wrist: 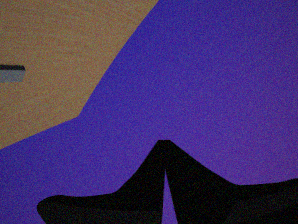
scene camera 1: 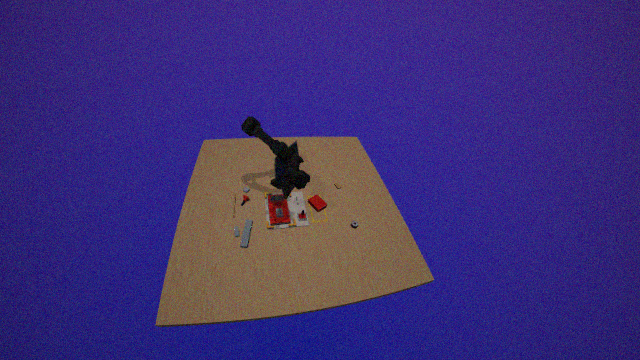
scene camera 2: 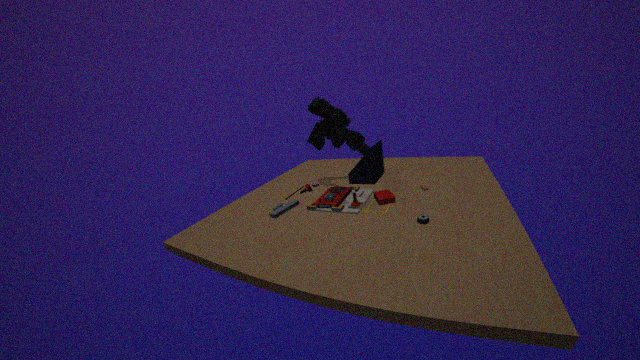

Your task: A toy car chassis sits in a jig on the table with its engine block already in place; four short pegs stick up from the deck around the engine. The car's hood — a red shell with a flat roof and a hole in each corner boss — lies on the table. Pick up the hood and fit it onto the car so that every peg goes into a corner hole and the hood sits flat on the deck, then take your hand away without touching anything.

My gripper (scene camera 2: 308,141) is shut and holds nothing. I also see a white jig (scene camera 1: 295,201).
My gripper shows as well in the wrist view (wrist: 163,145) and in scene camera 1 (scene camera 1: 285,198).
